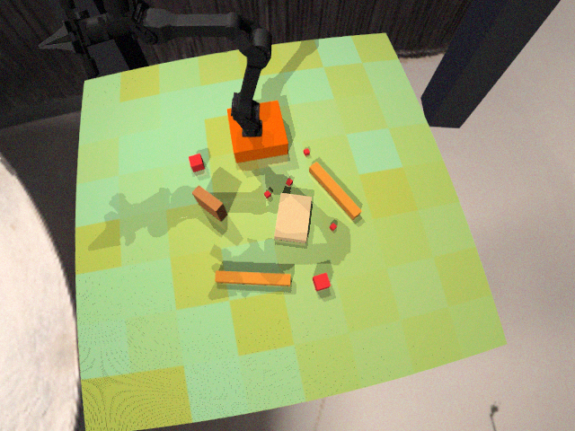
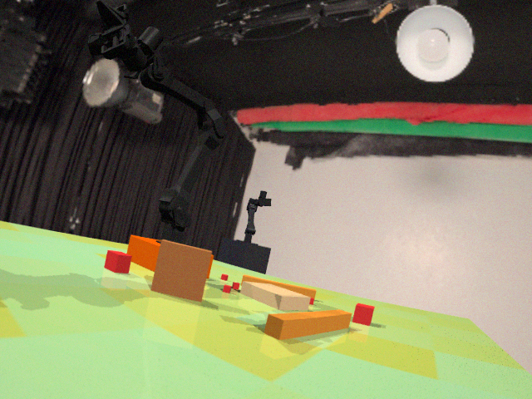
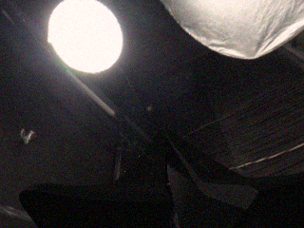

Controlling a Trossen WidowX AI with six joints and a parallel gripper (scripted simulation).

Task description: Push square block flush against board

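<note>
Right now the brown square block is 160 mm ahead of my gripper tip, 300 mm to the left of it and 500 mm below it. From my gripper tip the other things lie so: pale flat board 200 mm ahead, 550 mm to the left, 530 mm below.
</note>
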